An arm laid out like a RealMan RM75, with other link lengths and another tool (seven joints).
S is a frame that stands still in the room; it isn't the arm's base.
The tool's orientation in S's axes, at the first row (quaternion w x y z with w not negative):
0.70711 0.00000 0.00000 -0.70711
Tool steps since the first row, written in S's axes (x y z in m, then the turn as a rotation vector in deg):
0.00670 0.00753 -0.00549 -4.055 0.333 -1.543
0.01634 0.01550 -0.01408 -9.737 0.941 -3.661
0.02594 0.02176 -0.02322 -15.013 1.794 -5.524
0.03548 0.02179 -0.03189 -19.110 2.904 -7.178
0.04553 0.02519 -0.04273 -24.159 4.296 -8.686
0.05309 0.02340 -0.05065 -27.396 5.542 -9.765
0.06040 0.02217 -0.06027 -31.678 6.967 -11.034
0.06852 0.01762 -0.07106 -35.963 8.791 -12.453
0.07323 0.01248 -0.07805 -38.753 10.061 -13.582
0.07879 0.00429 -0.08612 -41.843 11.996 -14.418
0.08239 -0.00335 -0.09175 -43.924 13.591 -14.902
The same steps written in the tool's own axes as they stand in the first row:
-0.00753 0.00670 -0.00549 -0.333 -4.055 -1.543
-0.01550 0.01634 -0.01408 -0.941 -9.737 -3.661
-0.02176 0.02594 -0.02322 -1.794 -15.013 -5.524
-0.02179 0.03548 -0.03189 -2.904 -19.110 -7.178
-0.02519 0.04553 -0.04273 -4.296 -24.159 -8.686
-0.02340 0.05309 -0.05065 -5.542 -27.396 -9.765
-0.02217 0.06040 -0.06027 -6.967 -31.678 -11.034
-0.01762 0.06852 -0.07106 -8.791 -35.963 -12.453
-0.01248 0.07323 -0.07805 -10.061 -38.753 -13.582
-0.00429 0.07879 -0.08612 -11.996 -41.843 -14.418
0.00335 0.08239 -0.09175 -13.591 -43.924 -14.902

